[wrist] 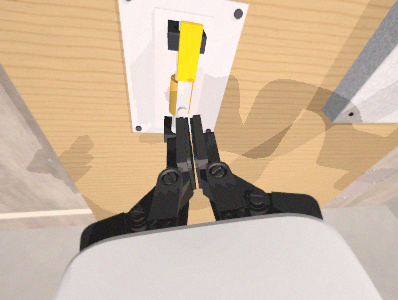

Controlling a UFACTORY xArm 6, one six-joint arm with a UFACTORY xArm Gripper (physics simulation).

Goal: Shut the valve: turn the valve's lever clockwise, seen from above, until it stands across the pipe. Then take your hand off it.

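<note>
The valve's yellow lever (190,52) is in the upper middle of the wrist view. It lies nearly along the pipe, with its pale arm running down to a small white round pivot (182,111). Part of the orange valve body (173,95) shows beside that arm. The pipe is mostly hidden under the lever, between two black brackets (173,42) (169,131). My gripper (190,132) is shut and empty. Its fingertips appear just below the pivot and cover part of the lower bracket; whether they touch the valve I cannot tell.
The valve stands on a white plate (141,70) with dark screws at its corners, on a wooden table top (280,45). A grey and white mounting block (372,92) is at the right edge. Arm shadows fall across the wood to the right of the plate.
</note>
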